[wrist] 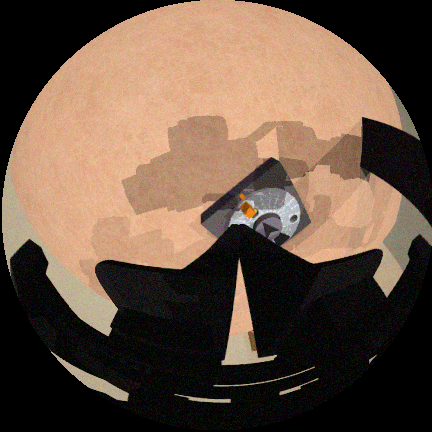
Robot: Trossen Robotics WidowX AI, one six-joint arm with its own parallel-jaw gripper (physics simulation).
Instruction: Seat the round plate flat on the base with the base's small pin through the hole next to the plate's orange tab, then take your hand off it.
Scene:
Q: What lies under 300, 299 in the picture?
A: My gripper.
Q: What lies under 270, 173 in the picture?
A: A dark square base.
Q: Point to a round plate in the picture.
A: At 269, 199

